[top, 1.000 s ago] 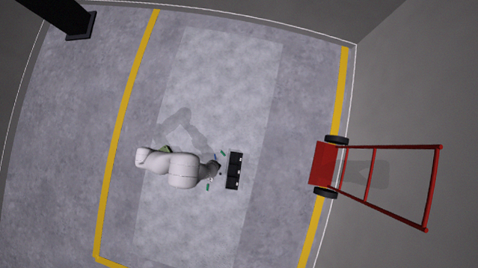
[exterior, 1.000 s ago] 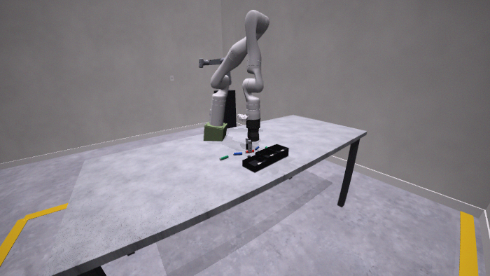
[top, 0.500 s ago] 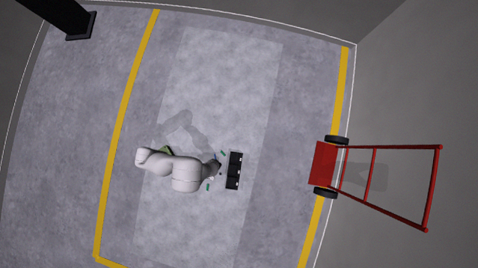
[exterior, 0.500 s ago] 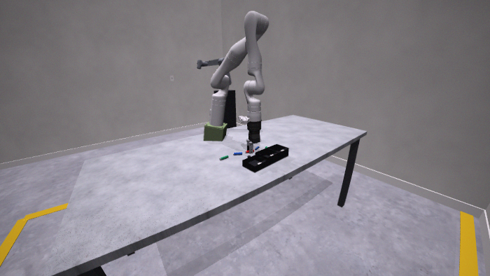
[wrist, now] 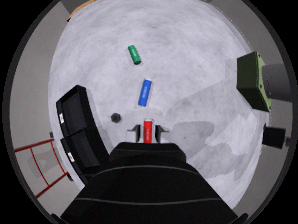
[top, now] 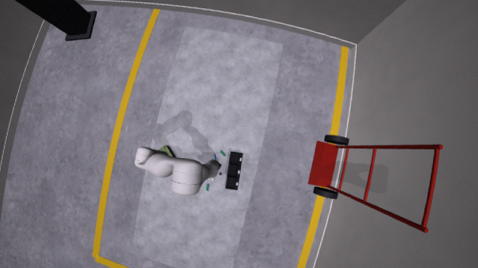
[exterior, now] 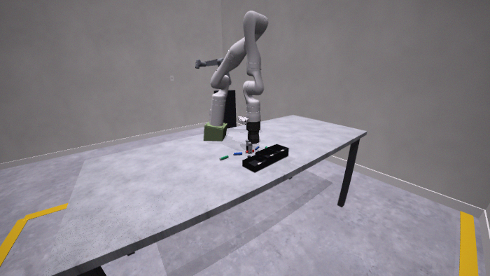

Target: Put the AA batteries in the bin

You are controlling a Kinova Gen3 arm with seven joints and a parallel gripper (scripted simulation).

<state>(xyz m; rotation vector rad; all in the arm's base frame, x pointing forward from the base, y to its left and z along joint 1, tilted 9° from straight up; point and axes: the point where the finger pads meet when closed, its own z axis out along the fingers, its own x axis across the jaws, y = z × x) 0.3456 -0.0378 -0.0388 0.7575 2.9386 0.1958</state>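
Now: hand 1 cm above the red battery. Round my hand: small dark thing: 4 cm ahead, 5 cm to the right, 2 cm below; then black bin: 13 cm ahead, 2 cm to the right.
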